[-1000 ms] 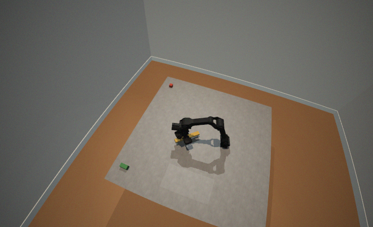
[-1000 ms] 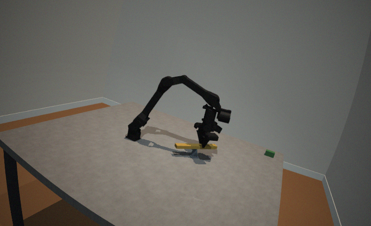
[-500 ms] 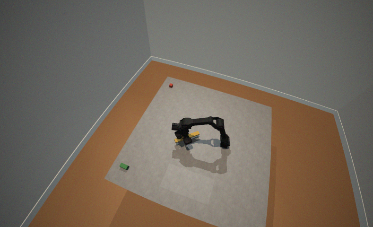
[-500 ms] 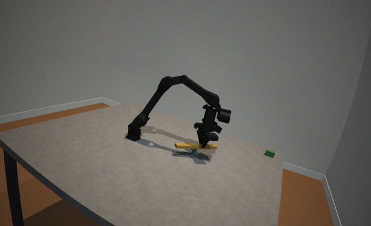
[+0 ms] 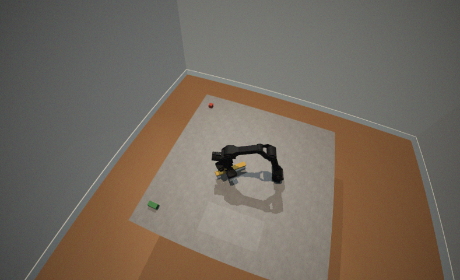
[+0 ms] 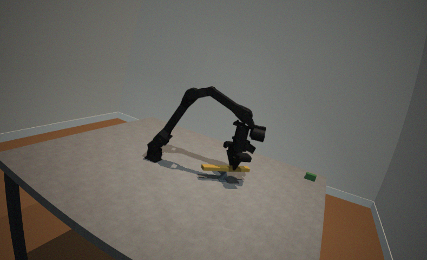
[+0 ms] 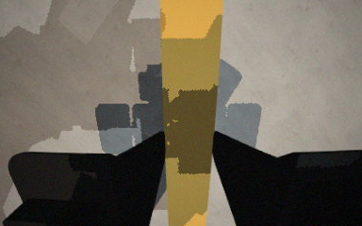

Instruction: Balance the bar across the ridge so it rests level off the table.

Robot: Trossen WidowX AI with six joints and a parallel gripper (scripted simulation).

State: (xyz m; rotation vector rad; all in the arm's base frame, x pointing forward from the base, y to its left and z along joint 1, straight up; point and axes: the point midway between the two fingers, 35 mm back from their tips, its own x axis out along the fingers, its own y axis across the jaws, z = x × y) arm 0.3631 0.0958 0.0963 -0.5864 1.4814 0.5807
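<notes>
Right now my gripper tip is 20 mm past the yellow bar and 20 mm to the left of it. Round my gripper tip: green block 380 mm ahead, 400 mm to the left, 50 mm below; small red cube 380 mm ahead, 600 mm to the right, 50 mm below.
</notes>
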